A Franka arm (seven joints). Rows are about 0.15 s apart.
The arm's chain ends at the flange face. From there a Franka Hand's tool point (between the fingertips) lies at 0.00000 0.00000 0.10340 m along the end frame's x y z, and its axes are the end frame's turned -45 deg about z.
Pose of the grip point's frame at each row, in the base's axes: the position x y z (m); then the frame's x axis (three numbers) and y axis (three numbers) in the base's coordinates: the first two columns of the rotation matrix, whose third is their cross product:
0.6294 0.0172 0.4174 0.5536 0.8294 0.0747 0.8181 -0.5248 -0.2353
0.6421 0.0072 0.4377 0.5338 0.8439 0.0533 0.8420 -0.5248 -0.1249
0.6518 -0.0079 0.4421 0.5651 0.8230 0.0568 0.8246 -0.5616 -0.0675
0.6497 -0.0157 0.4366 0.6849 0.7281 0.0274 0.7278 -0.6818 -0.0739
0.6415 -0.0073 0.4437 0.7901 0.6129 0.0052 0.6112 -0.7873 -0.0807
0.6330 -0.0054 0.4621 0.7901 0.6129 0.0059 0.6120 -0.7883 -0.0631
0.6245 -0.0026 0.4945 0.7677 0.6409 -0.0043 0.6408 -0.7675 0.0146
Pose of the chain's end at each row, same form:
0.6455 -0.0026 0.5176 0.9699 0.2154 -0.1136 0.1870 -0.9576 -0.2192
0.6501 -0.0043 0.5401 0.9728 0.2256 -0.0506 0.2179 -0.9678 -0.1260
0.6542 -0.0167 0.5451 0.9827 0.1848 -0.0076 0.1835 -0.9791 -0.0879
0.6533 -0.0230 0.5397 0.9989 0.0327 -0.0329 0.0303 -0.9969 -0.0716
0.6462 -0.0142 0.5468 0.9909 -0.1233 -0.0534 -0.1265 -0.9901 -0.0607
0.6365 -0.0109 0.5653 0.9914 -0.1240 -0.0404 -0.1259 -0.9908 -0.0488
0.6239 -0.0012 0.5979 0.9960 -0.0895 0.0073 -0.0897 -0.9959 0.0134

